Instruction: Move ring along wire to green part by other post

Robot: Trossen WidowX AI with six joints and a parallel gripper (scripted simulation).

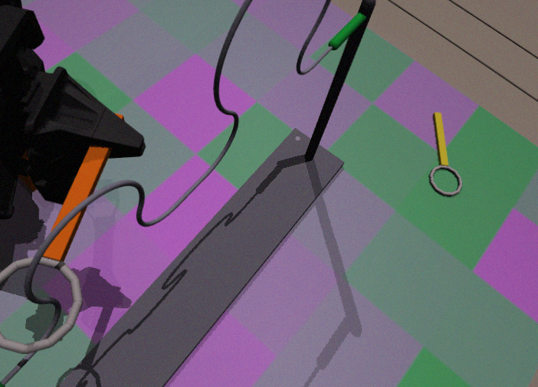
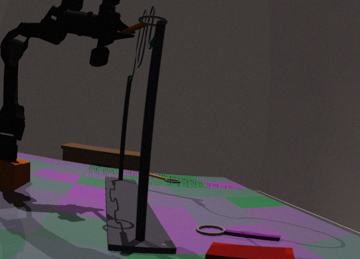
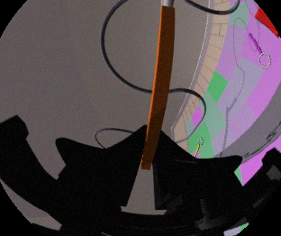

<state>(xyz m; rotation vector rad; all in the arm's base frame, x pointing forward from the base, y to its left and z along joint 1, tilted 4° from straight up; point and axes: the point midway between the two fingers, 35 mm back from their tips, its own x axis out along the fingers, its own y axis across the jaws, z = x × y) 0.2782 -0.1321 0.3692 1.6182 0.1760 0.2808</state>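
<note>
Now: the orange-handled ring 9 cm to the right of my gripper tip. Also, from my gripper tip: red block (42 cm below, 37 cm to the right, 14 cm ahead); then purple-handled ring (42 cm below, 23 cm to the right, 19 cm ahead); then yellow-handled ring (46 cm to the left, 42 cm below, 29 cm ahead).
</note>
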